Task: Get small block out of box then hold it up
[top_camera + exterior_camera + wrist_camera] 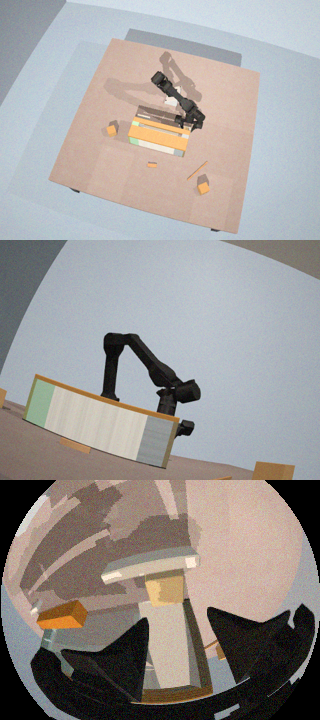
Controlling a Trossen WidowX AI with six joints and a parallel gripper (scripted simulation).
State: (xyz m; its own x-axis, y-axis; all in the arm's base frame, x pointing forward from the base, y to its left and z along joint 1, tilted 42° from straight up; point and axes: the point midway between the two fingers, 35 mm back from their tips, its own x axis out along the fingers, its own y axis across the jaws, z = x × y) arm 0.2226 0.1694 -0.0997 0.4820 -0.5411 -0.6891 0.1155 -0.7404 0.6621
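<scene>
Now: the tan block 2 cm behind my gripper tip, 1 cm to the right of it and 3 cm below it. Also, from my gripper tip: thin stick 23 cm ahead, 17 cm to the left, 4 cm below; then box 8 cm ahead, 16 cm to the right, 2 cm above.
</scene>
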